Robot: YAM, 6 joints.
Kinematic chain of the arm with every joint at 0, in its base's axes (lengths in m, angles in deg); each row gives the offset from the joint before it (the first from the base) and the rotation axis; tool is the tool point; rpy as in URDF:
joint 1: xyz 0 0 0.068 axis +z
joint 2: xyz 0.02 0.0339 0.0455 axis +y
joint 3: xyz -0.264 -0.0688 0 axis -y
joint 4: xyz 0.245 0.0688 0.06 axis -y
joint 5: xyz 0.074 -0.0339 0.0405 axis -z
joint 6: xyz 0.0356 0 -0.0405 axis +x
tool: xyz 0 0 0 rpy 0 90 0
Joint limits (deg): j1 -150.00..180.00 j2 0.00..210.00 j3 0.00..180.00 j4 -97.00..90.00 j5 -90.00..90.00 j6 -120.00..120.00
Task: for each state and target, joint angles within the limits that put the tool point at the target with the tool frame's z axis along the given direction. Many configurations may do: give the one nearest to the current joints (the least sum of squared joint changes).
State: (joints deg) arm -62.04 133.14 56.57 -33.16 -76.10 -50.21
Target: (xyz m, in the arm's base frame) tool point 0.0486 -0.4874 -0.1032 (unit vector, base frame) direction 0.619 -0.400 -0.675
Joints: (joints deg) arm -86.79 165.52 100.62 7.64 -36.58 -50.21
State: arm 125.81 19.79 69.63 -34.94 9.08 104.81
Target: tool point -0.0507 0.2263 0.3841 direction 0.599 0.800 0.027
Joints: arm 110.01 59.80 54.66 7.97 56.80 104.81
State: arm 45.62 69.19 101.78 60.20 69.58 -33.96
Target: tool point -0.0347 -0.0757 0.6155 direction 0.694 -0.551 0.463
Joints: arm 43.35 41.24 99.63 16.34 61.31 -33.96
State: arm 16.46 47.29 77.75 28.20 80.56 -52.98
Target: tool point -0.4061 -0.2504 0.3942 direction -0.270 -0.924 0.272
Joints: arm 28.75 7.62 118.07 47.77 42.84 -52.98
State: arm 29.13 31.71 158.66 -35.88 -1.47 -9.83
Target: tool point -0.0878 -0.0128 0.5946 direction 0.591 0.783 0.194
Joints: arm 20.49 52.57 139.72 -73.96 -31.77 -9.83
